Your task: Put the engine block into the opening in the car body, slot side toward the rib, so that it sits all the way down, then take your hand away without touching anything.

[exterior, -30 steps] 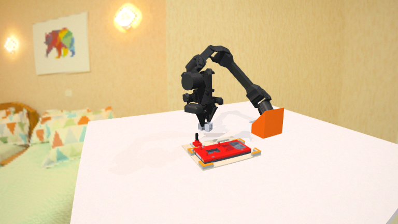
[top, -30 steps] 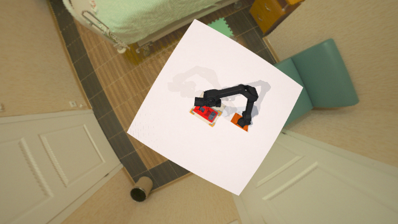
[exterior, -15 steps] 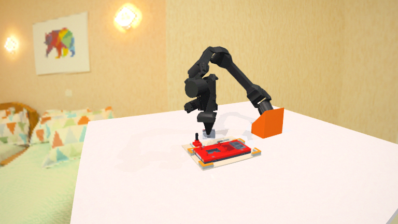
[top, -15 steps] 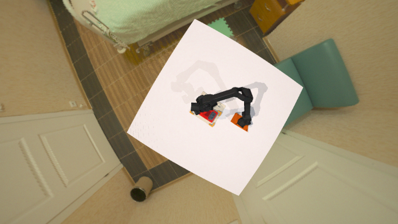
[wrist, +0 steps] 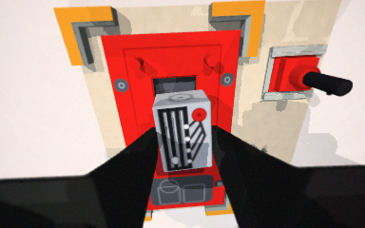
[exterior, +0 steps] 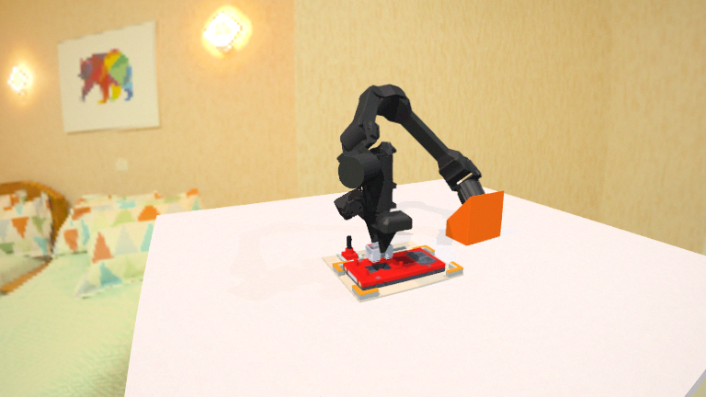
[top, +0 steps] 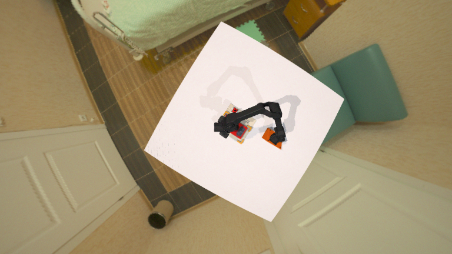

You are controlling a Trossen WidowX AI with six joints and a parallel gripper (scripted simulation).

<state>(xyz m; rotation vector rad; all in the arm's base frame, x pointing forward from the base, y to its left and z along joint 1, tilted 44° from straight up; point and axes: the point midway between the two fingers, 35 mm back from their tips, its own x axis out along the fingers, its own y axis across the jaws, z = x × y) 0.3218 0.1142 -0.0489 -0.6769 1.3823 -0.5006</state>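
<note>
Now: gripper tip 1 cm above the grey engine block.
</note>
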